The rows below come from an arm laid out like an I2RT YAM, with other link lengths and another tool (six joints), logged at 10 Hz.
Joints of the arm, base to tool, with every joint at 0 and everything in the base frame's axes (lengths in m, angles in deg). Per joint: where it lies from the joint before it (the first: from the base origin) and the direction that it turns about. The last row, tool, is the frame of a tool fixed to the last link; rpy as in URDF.
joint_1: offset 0 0 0.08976 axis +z
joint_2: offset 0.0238 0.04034 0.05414 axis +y
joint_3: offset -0.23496 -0.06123 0 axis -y
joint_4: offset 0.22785 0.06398 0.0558 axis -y
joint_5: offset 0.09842 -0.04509 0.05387 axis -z
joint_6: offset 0.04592 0 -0.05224 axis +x
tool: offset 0.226 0.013 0.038 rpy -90.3 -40.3 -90
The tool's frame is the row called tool.
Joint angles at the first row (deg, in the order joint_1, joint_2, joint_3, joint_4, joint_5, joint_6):
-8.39, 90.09, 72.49, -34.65, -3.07, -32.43
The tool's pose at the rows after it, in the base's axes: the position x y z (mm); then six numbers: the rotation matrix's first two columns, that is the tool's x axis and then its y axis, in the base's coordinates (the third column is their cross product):
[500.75 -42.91 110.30 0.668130 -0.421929 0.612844 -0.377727 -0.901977 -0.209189]
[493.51 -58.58 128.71 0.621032 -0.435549 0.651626 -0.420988 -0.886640 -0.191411]
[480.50 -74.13 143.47 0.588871 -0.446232 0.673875 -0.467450 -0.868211 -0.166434]
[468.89 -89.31 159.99 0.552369 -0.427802 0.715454 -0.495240 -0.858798 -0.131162]
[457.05 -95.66 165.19 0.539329 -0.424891 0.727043 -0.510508 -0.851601 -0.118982]
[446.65 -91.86 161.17 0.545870 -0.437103 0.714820 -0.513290 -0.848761 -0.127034]
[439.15 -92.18 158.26 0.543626 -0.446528 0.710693 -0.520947 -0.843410 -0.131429]
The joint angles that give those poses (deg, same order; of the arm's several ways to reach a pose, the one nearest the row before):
-8.43, 85.67, 70.91, -34.78, -0.47, -31.07
-8.35, 81.55, 69.25, -34.93, 3.03, -29.75
-8.35, 77.99, 68.90, -37.27, 6.55, -28.70
-8.28, 73.70, 67.00, -37.46, 10.22, -29.25
-8.52, 70.66, 65.41, -38.34, 11.51, -29.38
-8.46, 68.77, 64.19, -39.85, 11.08, -28.68
-8.61, 67.15, 62.76, -40.32, 11.07, -28.17

